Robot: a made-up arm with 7 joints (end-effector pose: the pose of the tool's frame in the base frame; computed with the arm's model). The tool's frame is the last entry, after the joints.
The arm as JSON. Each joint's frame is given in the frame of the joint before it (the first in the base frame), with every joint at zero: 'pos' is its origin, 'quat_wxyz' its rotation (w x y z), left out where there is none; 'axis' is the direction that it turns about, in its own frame. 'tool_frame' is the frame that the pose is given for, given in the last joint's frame.
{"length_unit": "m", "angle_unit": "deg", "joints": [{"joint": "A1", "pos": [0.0, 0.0, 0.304], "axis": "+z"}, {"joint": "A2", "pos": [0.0, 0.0, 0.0], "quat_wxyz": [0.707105, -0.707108, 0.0, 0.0], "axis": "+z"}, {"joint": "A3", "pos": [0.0, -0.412, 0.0], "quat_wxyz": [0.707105, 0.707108, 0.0, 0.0], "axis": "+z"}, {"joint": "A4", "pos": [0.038, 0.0, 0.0], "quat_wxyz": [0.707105, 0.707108, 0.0, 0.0], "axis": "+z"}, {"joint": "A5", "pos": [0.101, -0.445, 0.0], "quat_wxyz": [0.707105, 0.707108, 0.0, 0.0], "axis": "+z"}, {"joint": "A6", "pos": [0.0, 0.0, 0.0], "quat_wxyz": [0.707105, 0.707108, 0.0, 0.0], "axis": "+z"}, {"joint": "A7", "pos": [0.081, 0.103, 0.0], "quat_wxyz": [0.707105, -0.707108, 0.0, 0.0], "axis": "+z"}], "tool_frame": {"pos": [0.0, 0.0, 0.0]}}
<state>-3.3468 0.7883 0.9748 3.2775 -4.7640 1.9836 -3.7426</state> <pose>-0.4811 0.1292 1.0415 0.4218 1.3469 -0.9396</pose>
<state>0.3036 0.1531 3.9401 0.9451 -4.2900 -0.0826 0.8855</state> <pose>-0.2788 -0.4138 0.5133 1.9575 1.6106 -1.3944</pose>
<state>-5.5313 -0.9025 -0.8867 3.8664 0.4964 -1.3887 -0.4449</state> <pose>-0.6199 -0.2364 0.4376 -2.7537 -0.9363 0.4335</pose>
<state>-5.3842 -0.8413 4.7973 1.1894 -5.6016 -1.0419 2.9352</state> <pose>0.1825 -0.5972 0.5690 1.5726 0.4721 -0.1455</pose>
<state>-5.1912 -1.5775 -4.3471 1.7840 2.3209 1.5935 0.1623</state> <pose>-0.7189 -0.4038 0.0444 0.7193 2.4824 -1.1523</pose>
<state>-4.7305 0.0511 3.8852 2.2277 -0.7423 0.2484 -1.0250</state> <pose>0.2928 -0.2304 1.1845 1.0087 0.3569 0.3846</pose>
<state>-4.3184 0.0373 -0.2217 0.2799 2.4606 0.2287 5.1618</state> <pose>-0.0066 0.2476 0.1815 -2.6514 -0.5702 0.1699</pose>
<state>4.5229 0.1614 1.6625 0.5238 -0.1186 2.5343 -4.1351</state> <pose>0.2171 -0.0440 0.3524 0.6590 -1.0164 -0.9275</pose>
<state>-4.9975 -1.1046 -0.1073 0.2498 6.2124 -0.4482 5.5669</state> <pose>0.0829 0.1699 0.6273 -0.9768 -1.4181 -2.0886</pose>
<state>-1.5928 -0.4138 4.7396 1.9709 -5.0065 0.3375 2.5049</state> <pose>-0.5117 0.3322 0.9691 1.2666 -0.4982 -1.7329</pose>
